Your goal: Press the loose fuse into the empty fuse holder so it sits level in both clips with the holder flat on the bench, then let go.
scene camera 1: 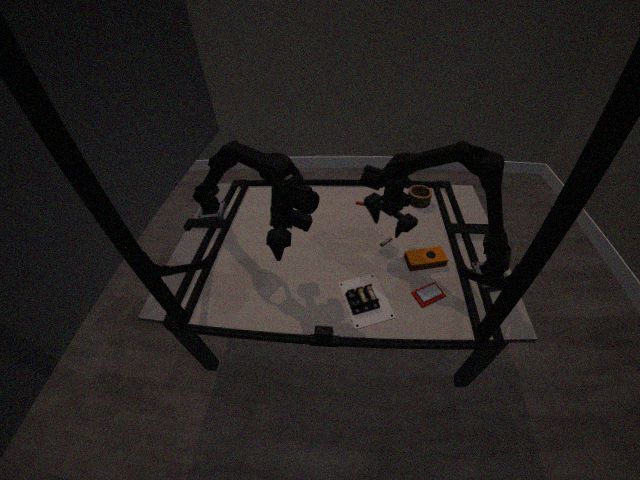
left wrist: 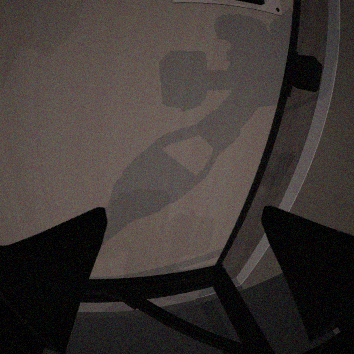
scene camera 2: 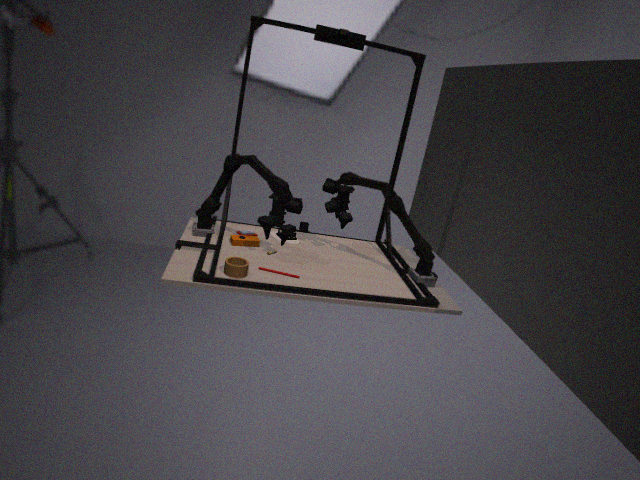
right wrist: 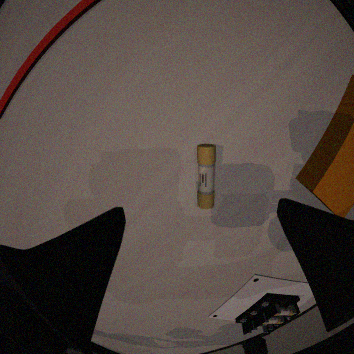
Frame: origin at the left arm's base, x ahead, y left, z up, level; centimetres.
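Where they show: left gripper, fingertip midpoint: (scene camera 1: 279,252) (left wrist: 186,215) (scene camera 2: 339,223); right gripper, fingertip midpoint: (scene camera 1: 386,230) (scene camera 2: 274,242) (right wrist: 203,211); left arm's base, origin of the base link: (scene camera 1: 211,209) (scene camera 2: 422,273); right arm's base, origin of the base link: (scene camera 1: 491,272) (scene camera 2: 203,226).
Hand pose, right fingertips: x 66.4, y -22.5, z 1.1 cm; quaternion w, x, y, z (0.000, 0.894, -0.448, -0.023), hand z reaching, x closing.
Things, the pixels of their top centre, and the offset from my right fingertips.
- loose fuse, middle of its top: (right wrist: 206,179) (scene camera 1: 386,240) (scene camera 2: 272,251) dz -4.5, dx +0.3, dy -0.4 cm
- orange block, middle of its top: (scene camera 1: 426,254) (scene camera 2: 245,237) dz -2.5, dx +11.6, dy -10.7 cm
- red-edged flat item, middle of its top: (scene camera 1: 429,292) (scene camera 2: 247,231) dz -4.5, dx +8.8, dy -24.0 cm
- tape roll, middle of its top: (scene camera 2: 237,261) (scene camera 1: 420,191) dz -0.9, dx +19.4, dy +21.9 cm
- red rod, middle of its top: (right wrist: 30,58) (scene camera 2: 279,272) dz -5.3, dx +1.1, dy +20.0 cm
The loose fuse (scene camera 1: 386,241) (scene camera 2: 271,252) (right wrist: 205,177), pale with two brass-coloured end caps, lies on its side on the bench. My right gripper (scene camera 1: 387,228) (scene camera 2: 275,240) (right wrist: 203,211) is open and empty above it; in the right wrist view the fuse shows between and a little beyond the spread fingertips. The black fuse holder (scene camera 1: 362,300) (right wrist: 267,312) sits on a white plate (scene camera 1: 381,311) (right wrist: 232,306), near the front edge in scene camera 1. Two fuses sit in it; its leftmost place there looks empty. My left gripper (scene camera 1: 292,240) (left wrist: 186,215) is open and empty, high over the bench.
An orange block (scene camera 1: 416,260) (scene camera 2: 245,240) (right wrist: 332,175) and a red-edged flat item (scene camera 1: 428,294) lie right of the holder in scene camera 1. A tape roll (scene camera 1: 419,203) (scene camera 2: 236,270) and a red rod (scene camera 2: 279,272) (right wrist: 35,52) lie farther back. A black frame (scene camera 1: 258,335) borders the bench.
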